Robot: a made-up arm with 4 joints.
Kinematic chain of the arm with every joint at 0, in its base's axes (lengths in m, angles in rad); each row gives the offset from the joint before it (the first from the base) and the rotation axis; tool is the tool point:
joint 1: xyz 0 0 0.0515 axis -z
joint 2: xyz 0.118 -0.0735 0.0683 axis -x
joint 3: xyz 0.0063 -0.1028 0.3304 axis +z
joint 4: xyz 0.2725 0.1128 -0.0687 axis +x
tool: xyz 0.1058 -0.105 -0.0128
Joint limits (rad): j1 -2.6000..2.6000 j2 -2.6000..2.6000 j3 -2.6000..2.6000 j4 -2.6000..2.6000
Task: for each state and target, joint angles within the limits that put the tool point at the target. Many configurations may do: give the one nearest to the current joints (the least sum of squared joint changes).
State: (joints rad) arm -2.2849 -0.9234 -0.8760 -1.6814
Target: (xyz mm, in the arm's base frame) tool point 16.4 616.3 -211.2
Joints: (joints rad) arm -2.4227 -1.4489 -0.9749 -1.2626
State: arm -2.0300 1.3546 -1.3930 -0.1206
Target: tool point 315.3 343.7 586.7
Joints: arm -1.7559 0.3720 -1.2246 -0.7754
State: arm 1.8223 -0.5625 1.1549 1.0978
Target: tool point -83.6 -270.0 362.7
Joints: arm 2.2768 -0.3592 1.0128 1.0991
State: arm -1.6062 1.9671 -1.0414 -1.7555
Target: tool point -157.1 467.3 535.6
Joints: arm -1.4560 1.3641 -1.0189 -2.0026
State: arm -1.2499 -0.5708 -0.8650 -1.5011
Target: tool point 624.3 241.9 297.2
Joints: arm -1.1161 -0.5884 -0.4924 -1.2919
